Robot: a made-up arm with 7 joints. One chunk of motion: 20 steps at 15 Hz.
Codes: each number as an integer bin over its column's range. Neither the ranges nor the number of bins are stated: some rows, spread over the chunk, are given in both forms.
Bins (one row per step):
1: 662 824 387 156 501 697 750
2: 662 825 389 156 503 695 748
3: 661 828 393 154 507 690 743
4: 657 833 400 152 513 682 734
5: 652 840 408 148 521 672 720
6: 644 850 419 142 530 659 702
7: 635 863 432 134 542 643 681
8: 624 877 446 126 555 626 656
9: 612 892 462 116 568 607 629
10: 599 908 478 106 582 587 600
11: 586 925 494 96 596 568 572
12: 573 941 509 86 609 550 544
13: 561 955 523 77 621 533 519
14: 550 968 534 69 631 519 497
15: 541 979 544 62 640 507 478
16: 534 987 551 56 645 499 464
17: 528 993 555 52 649 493 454
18: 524 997 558 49 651 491 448
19: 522 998 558 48 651 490 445
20: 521 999 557 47 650 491 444
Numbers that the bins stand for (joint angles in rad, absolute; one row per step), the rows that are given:
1: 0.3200 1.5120 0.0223 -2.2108 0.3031 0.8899 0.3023
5: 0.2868 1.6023 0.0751 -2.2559 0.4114 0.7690 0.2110
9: 0.1539 1.8959 0.2108 -2.4363 0.6660 0.4547 -0.0659
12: 0.0243 2.1726 0.3289 -2.6053 0.8880 0.1792 -0.3246
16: -0.1053 2.4323 0.4344 -2.7744 1.0829 -0.0674 -0.5680
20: -0.1485 2.5000 0.4495 -2.8251 1.1100 -0.1061 -0.6289
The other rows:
2: 0.3200 1.5177 0.0274 -2.2108 0.3140 0.8802 0.2962
3: 0.3167 1.5346 0.0374 -2.2221 0.3356 0.8560 0.2810
4: 0.3034 1.5628 0.0550 -2.2334 0.3681 0.8174 0.2536
6: 0.2602 1.6588 0.1027 -2.2897 0.4602 0.7062 0.1562
7: 0.2303 1.7322 0.1354 -2.3348 0.5252 0.6288 0.0923
8: 0.1938 1.8112 0.1706 -2.3799 0.5956 0.5466 0.0162
10: 0.1107 1.9862 0.2510 -2.4926 0.7418 0.3580 -0.1542
11: 0.0675 2.0822 0.2912 -2.5490 0.8176 0.2662 -0.2394
13: -0.0156 2.2516 0.3640 -2.6561 0.9530 0.0970 -0.4007
14: -0.0522 2.3250 0.3917 -2.7011 1.0071 0.0293 -0.4676
15: -0.0821 2.3871 0.4168 -2.7406 1.0559 -0.0287 -0.5254
17: -0.1253 2.4661 0.4444 -2.7969 1.1046 -0.0964 -0.5985
18: -0.1386 2.4887 0.4520 -2.8139 1.1154 -0.1061 -0.6167
19: -0.1452 2.4944 0.4520 -2.8195 1.1154 -0.1109 -0.6258

